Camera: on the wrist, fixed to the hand. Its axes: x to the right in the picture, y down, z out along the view.
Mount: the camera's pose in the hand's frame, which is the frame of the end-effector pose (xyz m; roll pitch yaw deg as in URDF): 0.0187 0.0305 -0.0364 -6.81 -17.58 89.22
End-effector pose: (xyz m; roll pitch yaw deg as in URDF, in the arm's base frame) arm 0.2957 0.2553 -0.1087 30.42 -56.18 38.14
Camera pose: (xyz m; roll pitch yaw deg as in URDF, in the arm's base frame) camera 0.2867 0.3051 -0.1020 -72.76 -25.11 170.50
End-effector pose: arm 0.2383 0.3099 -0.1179 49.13 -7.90 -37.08
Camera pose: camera 0.2818 0.3366 -0.1161 -24.83 -65.72 68.92
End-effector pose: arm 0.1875 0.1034 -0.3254 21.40 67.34 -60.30
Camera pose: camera 0.2169 0.1360 -0.3514 65.03 -13.32 -7.29
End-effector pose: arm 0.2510 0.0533 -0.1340 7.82 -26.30 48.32
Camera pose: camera 0.2453 0.0998 -0.1543 -35.46 -22.97 149.49
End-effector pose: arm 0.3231 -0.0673 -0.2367 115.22 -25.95 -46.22
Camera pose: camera 0.3361 -0.0520 -0.1898 -151.97 -41.71 -160.70
